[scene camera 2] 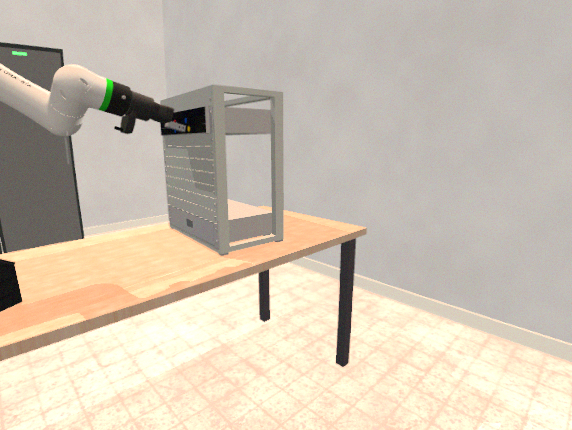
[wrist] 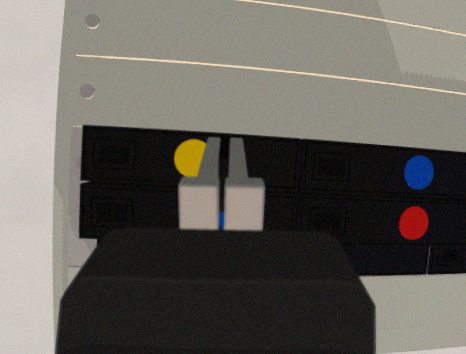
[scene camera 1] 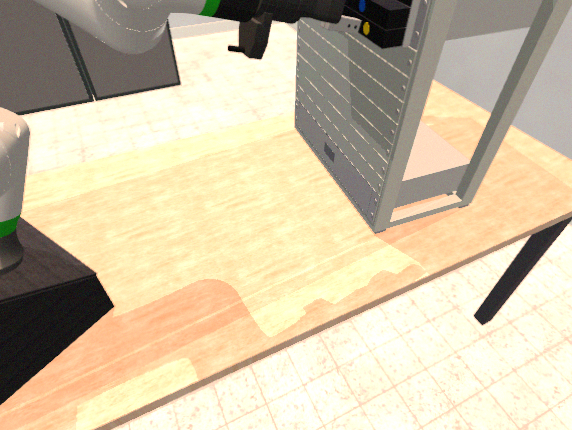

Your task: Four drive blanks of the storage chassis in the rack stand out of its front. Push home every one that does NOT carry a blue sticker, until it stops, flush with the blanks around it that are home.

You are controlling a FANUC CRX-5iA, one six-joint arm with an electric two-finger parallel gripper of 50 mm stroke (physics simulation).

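Frame: origin at the arm's base, x ahead, y left, z up, level; millimetres.
Seen in the pictures: gripper, fingertip midpoint: (scene camera 2: pixel 184 129) (wrist: pixel 224 160) (scene camera 1: pixel 356 26).
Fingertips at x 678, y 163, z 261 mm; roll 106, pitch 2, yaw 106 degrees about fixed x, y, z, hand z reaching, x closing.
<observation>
Pixels of each thing's top centre, then the offset from my fingertips to it. "spot": a spot on its surface instead. Level surfaces: height alone.
- storage chassis at a spot on its surface: (scene camera 2: pixel 201 113) spot: dx +52, dy -37, dz +50 mm
- red sticker at its top centre: (wrist: pixel 412 239) (scene camera 2: pixel 174 119) dx -9, dy +109, dz +38 mm
- grey rack at its top centre: (wrist: pixel 332 288) (scene camera 2: pixel 214 96) dx +171, dy +183, dz +138 mm
- wooden table at its surface level: dz -446 mm
The storage chassis (scene camera 2: pixel 201 113) sits high in the rack. In the wrist view, a black blank with a yellow sticker (scene camera 1: pixel 366 28) (scene camera 2: pixel 188 129) (wrist: pixel 187 159) and the neighbouring blank with a blue sticker (scene camera 1: pixel 362 5) (wrist: pixel 221 220) stand out of the front at one end. Farther along are a blank with a blue sticker (wrist: pixel 419 172) and one with a red sticker (scene camera 2: pixel 174 121) (wrist: pixel 414 223); how far these stand out is unclear. My gripper (scene camera 1: pixel 358 25) (scene camera 2: pixel 184 128) (wrist: pixel 224 160) is shut and empty. Its tips are at the yellow-stickered blank's face, partly covering the sticker; contact cannot be told.
The grey rack (scene camera 1: pixel 407 145) (scene camera 2: pixel 220 175) stands on the wooden table (scene camera 1: pixel 200 225) (scene camera 2: pixel 125 255). Its corner post is close beside the blanks' end. Flat grey panels (scene camera 1: pixel 325 75) (wrist: pixel 250 100) fill the front below the chassis. A black robot base (scene camera 1: pixel 45 320) is at the table's left.
</observation>
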